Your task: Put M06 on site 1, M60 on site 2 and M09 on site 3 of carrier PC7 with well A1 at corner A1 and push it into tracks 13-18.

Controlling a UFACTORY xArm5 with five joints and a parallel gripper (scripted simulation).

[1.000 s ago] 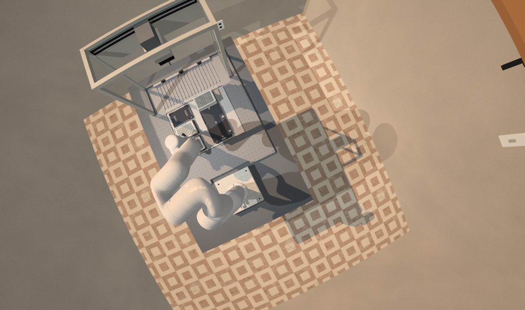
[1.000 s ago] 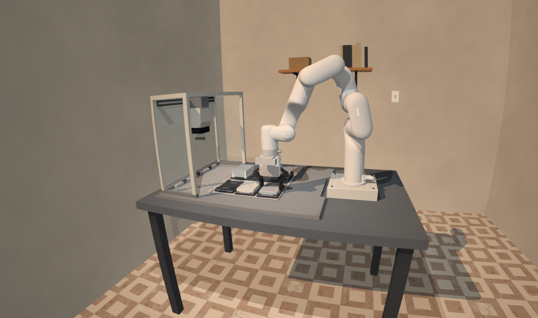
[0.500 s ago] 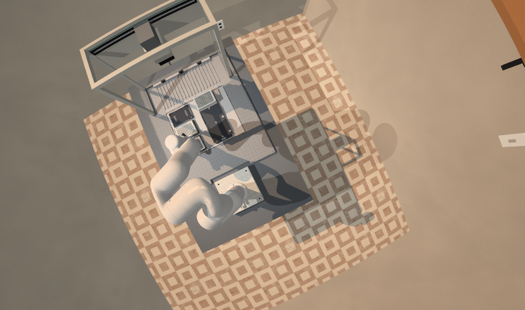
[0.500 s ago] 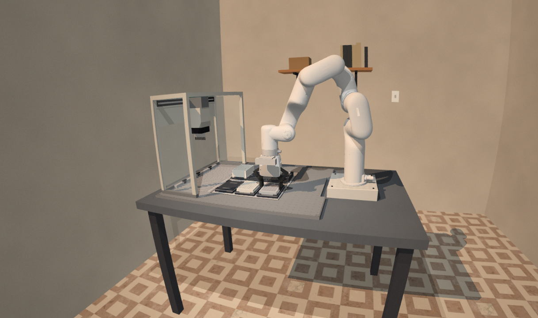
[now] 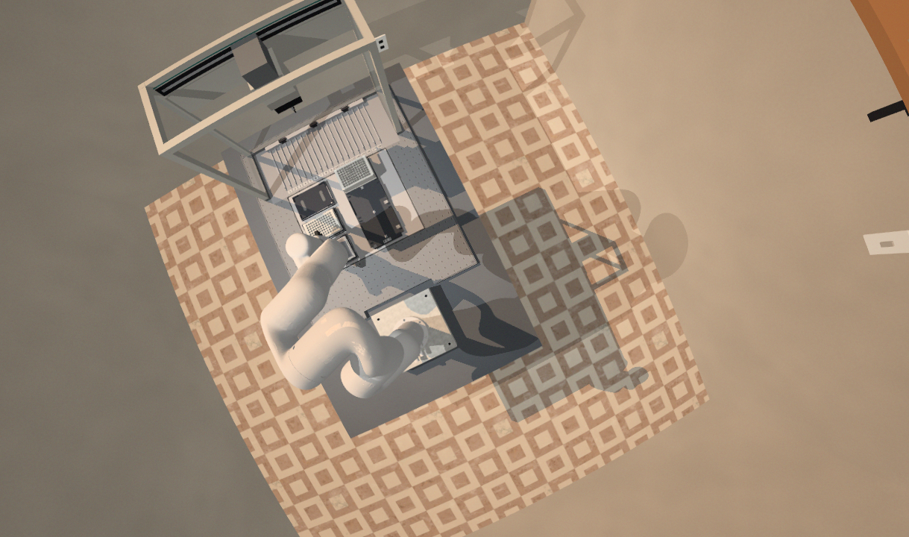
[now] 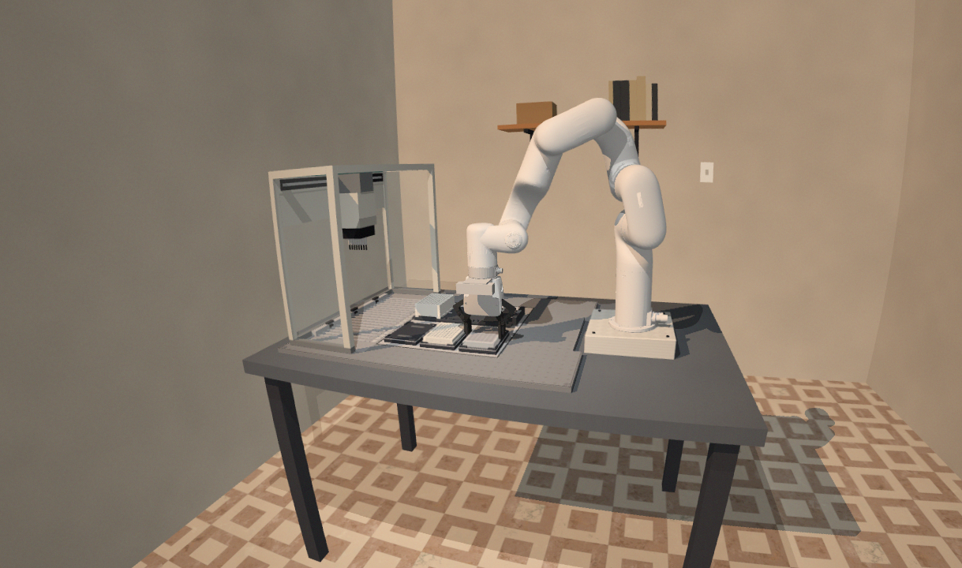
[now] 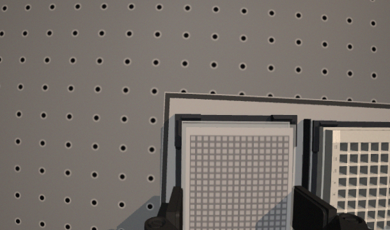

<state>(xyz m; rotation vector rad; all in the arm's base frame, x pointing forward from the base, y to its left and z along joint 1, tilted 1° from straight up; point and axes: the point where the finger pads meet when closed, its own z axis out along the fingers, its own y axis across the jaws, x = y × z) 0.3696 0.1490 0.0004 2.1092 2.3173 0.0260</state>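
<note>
My hand is 20 mm above the plate nest S1. From my hand the other things lie so: plate carrier PC7 (130 mm ahead, 190 mm to the right, 10 mm below); then white plate (110 mm ahead, 10 mm to the left, 10 mm below); then plate nest S3 (220 mm ahead, 10 mm to the left, 20 mm below).
</note>
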